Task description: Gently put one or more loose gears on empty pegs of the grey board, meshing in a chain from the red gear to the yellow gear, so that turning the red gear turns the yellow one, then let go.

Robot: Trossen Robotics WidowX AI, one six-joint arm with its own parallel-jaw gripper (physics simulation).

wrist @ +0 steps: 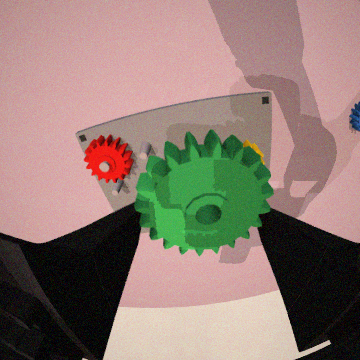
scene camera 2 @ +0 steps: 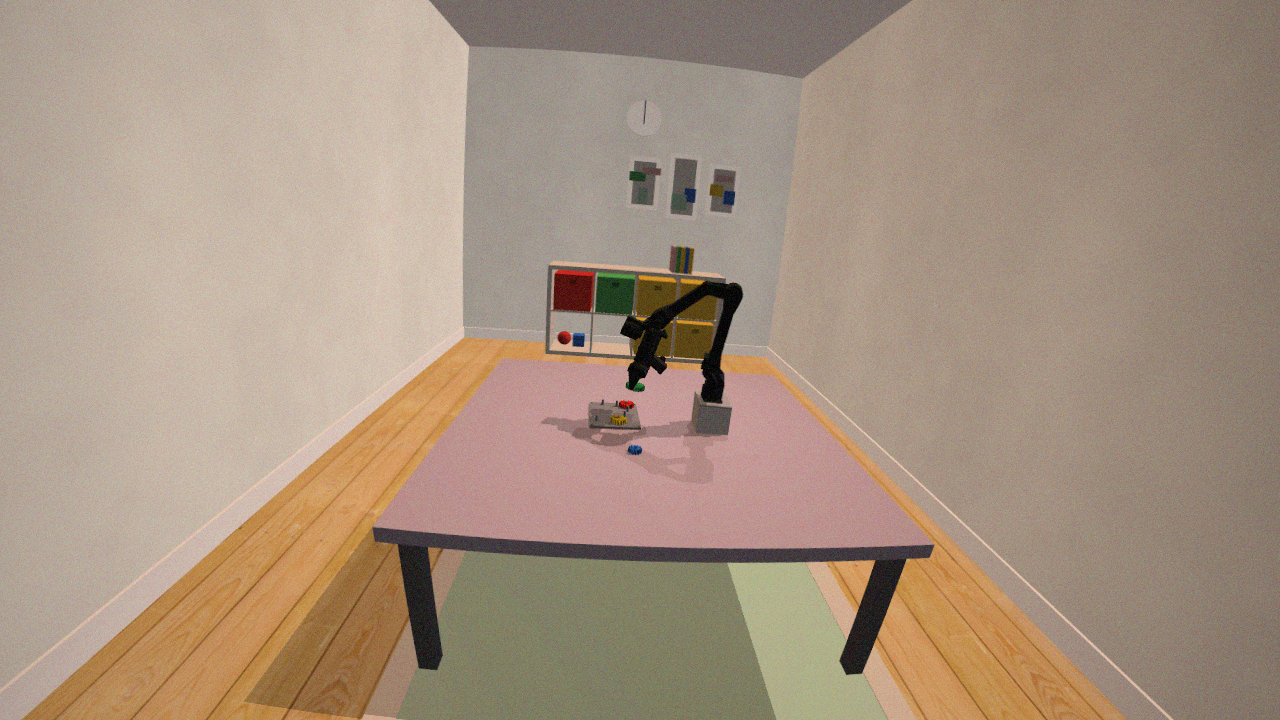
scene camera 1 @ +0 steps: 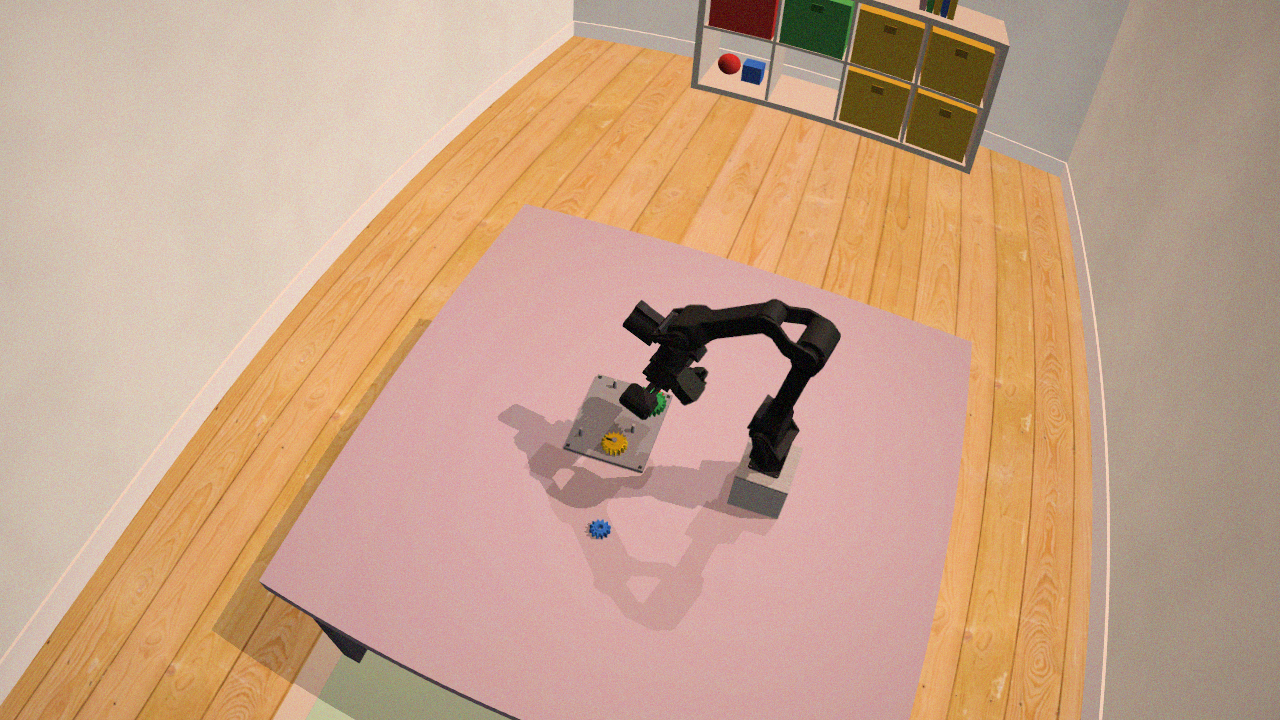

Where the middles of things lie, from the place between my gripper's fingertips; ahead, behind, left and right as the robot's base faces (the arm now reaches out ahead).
Right now the green gear (wrist: pixel 206 195) is 10 mm behind my hand. From my hand the other things lie so: red gear (wrist: pixel 100 149): 10 mm ahead, 90 mm to the right, 100 mm below; grey board (scene camera 1: pixel 601 413): 50 mm ahead, 10 mm to the right, 110 mm below.
